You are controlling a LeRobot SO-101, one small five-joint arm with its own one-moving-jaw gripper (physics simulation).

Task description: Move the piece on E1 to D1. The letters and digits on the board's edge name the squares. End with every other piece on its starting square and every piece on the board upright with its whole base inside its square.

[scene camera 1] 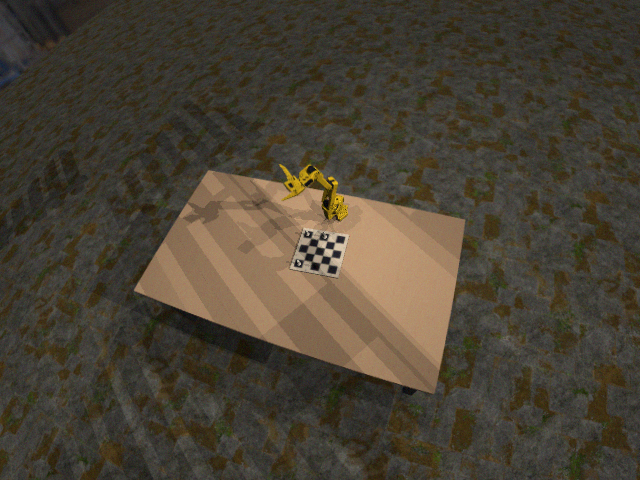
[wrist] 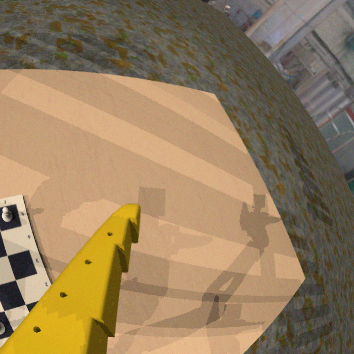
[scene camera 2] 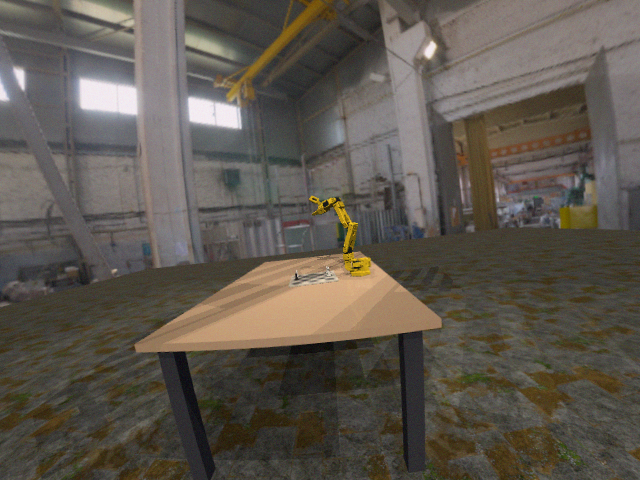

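Observation:
The checkered board lies on the table; its edge labels are too small to read, so I cannot tell which piece is on E1. One small piece stands upright on a corner square, pale in the wrist view. A second piece is on the corner square nearer the arm, partly cut off in the wrist view. A third piece stands two squares along that edge. My gripper is wide open and empty, high above the table, away from the board.
The yellow arm's base stands on the table close to the board's edge with two pieces. The fixed jaw covers part of the board's side in the wrist view. Shadow stripes cross the table.

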